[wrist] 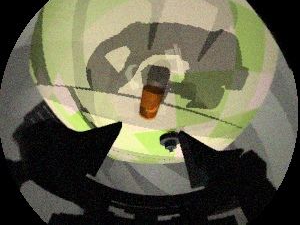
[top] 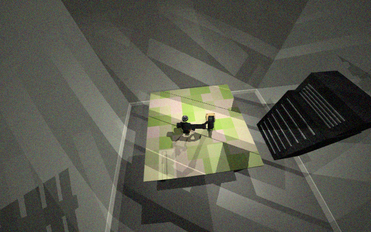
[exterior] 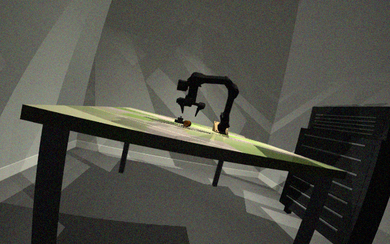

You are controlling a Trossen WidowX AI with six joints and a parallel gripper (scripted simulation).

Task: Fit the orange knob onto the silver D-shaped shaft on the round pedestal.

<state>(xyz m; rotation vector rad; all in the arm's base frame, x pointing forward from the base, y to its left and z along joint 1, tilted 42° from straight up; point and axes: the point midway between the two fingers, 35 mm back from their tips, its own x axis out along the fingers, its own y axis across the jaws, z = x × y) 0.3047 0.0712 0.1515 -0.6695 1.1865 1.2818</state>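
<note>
Right now my gripper tip is 6 cm above the orange knob and 2 cm to the right of it. From my gripper tip the other things lie so: round dark pedestal (18 cm to the right, 5 cm below, 4 cm ahead).
</note>
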